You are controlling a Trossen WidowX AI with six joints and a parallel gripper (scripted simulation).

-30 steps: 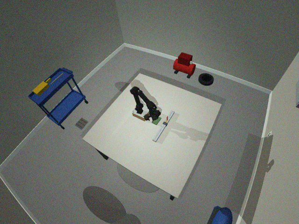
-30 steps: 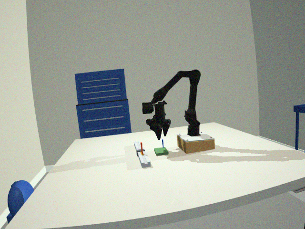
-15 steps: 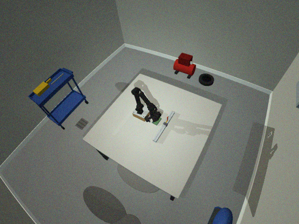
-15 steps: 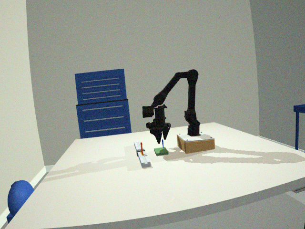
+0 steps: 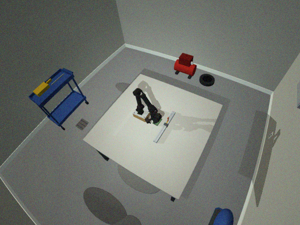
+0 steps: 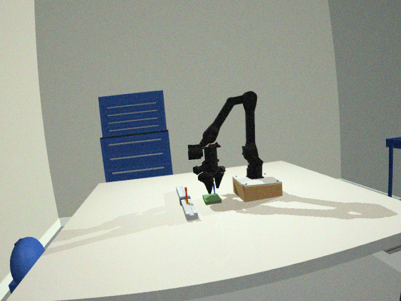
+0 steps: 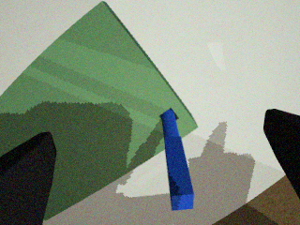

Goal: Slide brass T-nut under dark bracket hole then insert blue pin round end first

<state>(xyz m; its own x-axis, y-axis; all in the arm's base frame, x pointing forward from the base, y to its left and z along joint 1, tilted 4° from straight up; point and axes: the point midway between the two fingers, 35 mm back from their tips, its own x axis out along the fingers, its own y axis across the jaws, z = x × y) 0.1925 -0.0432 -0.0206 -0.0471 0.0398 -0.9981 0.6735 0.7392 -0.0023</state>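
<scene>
Now: the blue pin right at my gripper tip. Round my gripper tip: aluminum rail 14 cm ahead, 2 cm to the left, 1 cm below; green tray 2 cm to the left, 2 cm below, 1 cm ahead.
</scene>
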